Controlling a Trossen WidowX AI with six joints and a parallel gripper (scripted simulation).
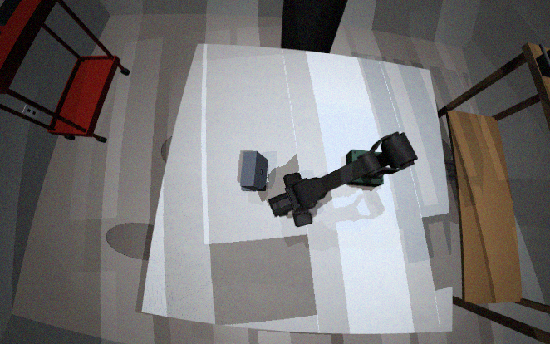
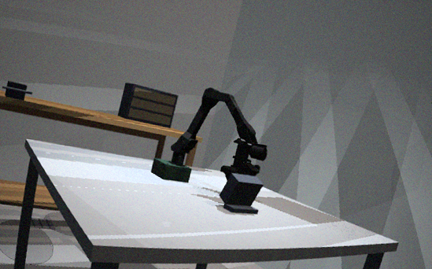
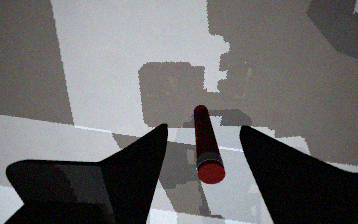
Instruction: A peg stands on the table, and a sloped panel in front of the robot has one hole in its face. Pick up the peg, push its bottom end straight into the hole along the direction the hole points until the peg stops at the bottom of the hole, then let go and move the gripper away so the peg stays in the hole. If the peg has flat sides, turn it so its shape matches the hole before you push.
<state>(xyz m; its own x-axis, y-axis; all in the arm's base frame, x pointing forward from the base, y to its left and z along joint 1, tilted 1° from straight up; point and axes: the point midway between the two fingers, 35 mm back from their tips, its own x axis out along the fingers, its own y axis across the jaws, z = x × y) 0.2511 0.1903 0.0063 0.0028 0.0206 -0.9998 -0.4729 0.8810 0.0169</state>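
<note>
My gripper tip is now 18 cm short of the panel, 7 cm to the left of it and 4 cm below it. The rest, counted from my gripper tip: round red peg: 2 cm above.
</note>
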